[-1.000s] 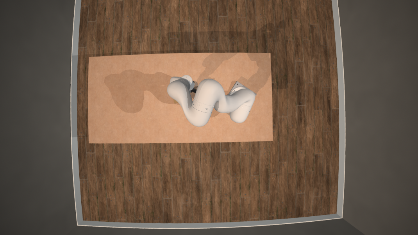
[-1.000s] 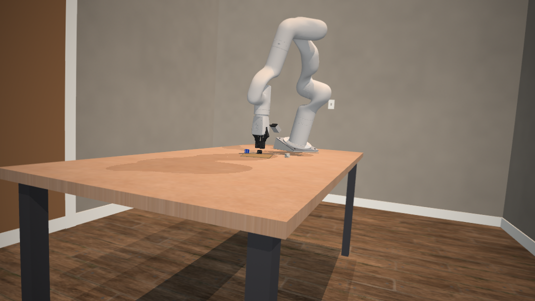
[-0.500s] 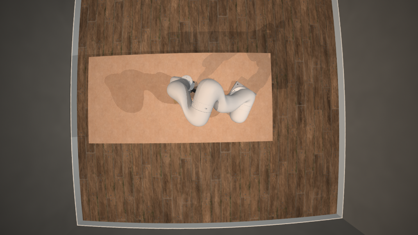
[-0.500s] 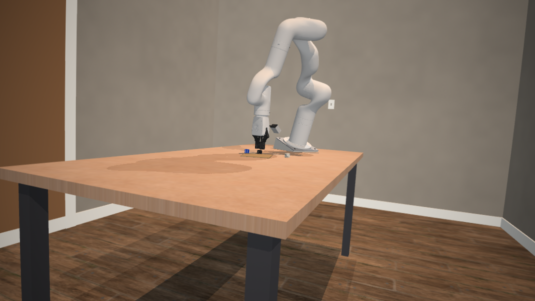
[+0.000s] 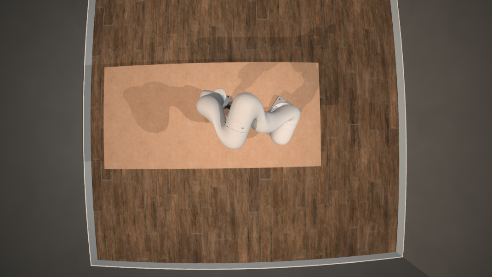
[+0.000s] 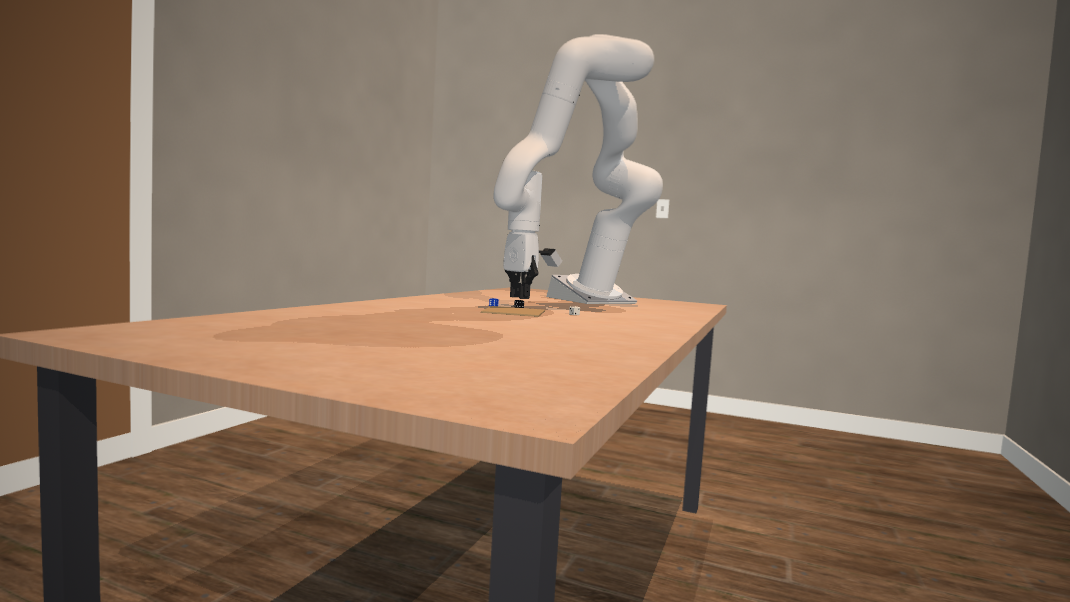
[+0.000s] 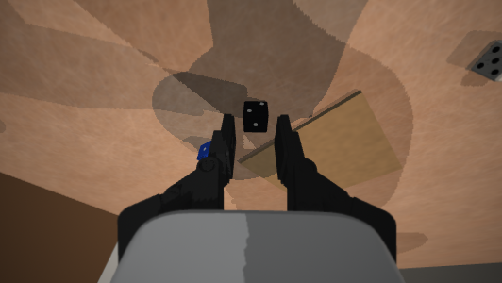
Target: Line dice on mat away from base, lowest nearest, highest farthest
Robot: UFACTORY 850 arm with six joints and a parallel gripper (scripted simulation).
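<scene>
Now: the black die 40 mm below my hand. From my hand the other things lie so: blue die: 60 mm to the right, 40 mm below, 30 mm ahead; white die: 170 mm to the left, 40 mm below, 10 mm ahead; mat: 100 mm ahead, 50 mm to the left, 40 mm below.
</scene>
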